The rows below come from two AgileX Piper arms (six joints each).
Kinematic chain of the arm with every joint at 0, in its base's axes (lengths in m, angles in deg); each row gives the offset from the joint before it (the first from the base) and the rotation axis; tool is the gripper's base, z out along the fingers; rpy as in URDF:
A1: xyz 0 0 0.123 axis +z
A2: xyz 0 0 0 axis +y
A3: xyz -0.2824 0 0.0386 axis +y
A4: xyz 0.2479 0 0.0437 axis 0.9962 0 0.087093
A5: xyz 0 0 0 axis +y
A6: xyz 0.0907 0 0.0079 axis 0.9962 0 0.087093
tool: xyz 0 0 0 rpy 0 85.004 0
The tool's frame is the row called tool.
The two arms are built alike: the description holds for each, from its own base.
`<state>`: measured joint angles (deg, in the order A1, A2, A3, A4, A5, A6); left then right.
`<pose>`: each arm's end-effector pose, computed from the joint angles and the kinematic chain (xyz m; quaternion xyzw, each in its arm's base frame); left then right.
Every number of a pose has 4 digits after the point. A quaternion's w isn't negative.
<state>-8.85 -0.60 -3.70 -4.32 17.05 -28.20 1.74 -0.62 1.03 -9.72 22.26 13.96</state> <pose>0.0504 -0.0099 0.2086 -0.1461 0.7387 -0.2392 0.6130 0.0523 -0.0042 0.1733 0.0415 0.8046 0.0088 0.5923</pose>
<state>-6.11 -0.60 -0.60 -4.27 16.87 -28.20 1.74 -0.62 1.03 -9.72 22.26 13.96</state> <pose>0.0531 -0.0077 0.1907 -0.1675 0.7511 -0.2178 0.6003 0.0523 -0.0042 0.1733 0.0415 0.8046 0.0088 0.5923</pose>
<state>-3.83 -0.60 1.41 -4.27 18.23 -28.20 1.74 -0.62 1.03 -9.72 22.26 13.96</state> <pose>0.0538 -0.0057 0.1768 -0.1865 0.7656 -0.1994 0.5825 0.0523 -0.0042 0.1733 0.0415 0.8046 0.0088 0.5923</pose>
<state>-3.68 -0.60 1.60 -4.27 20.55 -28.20 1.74 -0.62 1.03 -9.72 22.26 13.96</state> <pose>0.0528 -0.0058 0.1721 -0.1898 0.7784 -0.1942 0.5659 0.0523 -0.0042 0.1733 0.0415 0.8046 0.0088 0.5923</pose>
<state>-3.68 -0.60 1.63 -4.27 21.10 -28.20 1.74 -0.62 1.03 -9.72 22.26 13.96</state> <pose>0.0526 -0.0058 0.1711 -0.1903 0.7814 -0.1932 0.5620 0.0523 -0.0042 0.1733 0.0415 0.8046 0.0088 0.5923</pose>
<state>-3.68 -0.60 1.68 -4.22 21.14 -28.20 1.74 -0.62 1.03 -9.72 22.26 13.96</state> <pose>0.0526 -0.0058 0.1708 -0.1901 0.7819 -0.1927 0.5615 0.0523 -0.0042 0.1733 0.0415 0.8046 0.0088 0.5923</pose>
